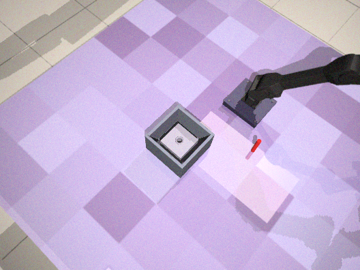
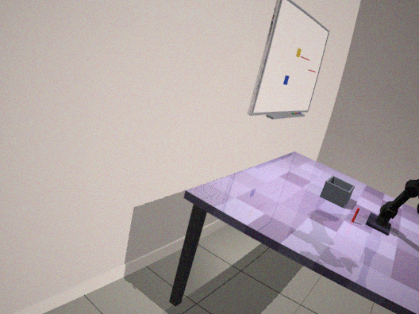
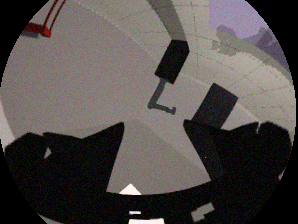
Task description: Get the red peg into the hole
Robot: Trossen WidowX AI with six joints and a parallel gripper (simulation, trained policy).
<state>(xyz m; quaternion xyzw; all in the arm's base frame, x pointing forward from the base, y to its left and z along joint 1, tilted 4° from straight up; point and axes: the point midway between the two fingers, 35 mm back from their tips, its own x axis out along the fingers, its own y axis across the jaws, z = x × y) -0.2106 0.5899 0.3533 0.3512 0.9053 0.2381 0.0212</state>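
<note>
My gripper tip is 520 mm to the left of the red peg, 420 mm short of it and 290 mm above it. Round my gripper tip: box (730 mm to the right, 580 mm ahead, 300 mm below); then plate (730 mm to the right, 580 mm ahead, 280 mm below).
</note>
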